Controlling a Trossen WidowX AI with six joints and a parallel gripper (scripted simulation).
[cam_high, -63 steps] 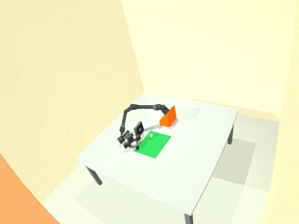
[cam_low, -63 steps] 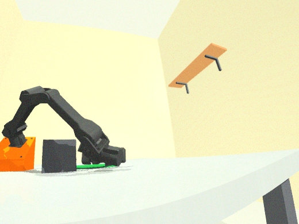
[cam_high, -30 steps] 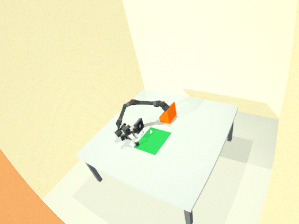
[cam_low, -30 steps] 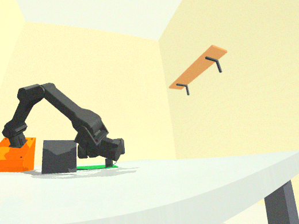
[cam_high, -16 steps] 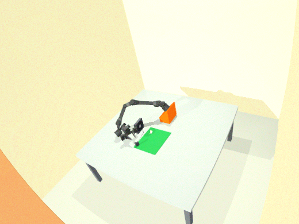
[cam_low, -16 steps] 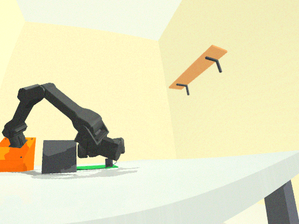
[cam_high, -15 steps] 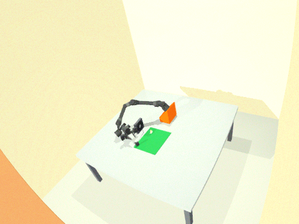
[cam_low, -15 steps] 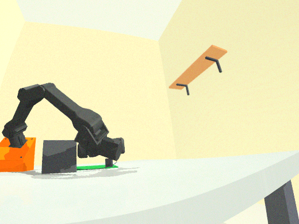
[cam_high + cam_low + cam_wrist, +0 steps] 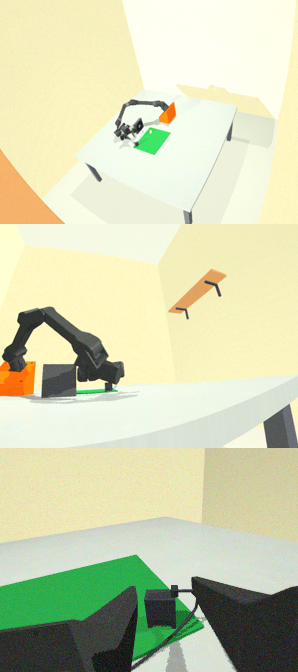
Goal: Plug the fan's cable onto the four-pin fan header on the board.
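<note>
Right now the dark fan plug is 50 mm below my gripper tip, 30 mm to the left of it and 10 mm ahead of it. Also, from my gripper tip: green board: 120 mm to the left, 120 mm behind, 90 mm below; then white four-pin header: 200 mm behind, 70 mm below, 40 mm to the left; then dark square fan: 180 mm behind, 80 mm to the right, 20 mm below.
</note>
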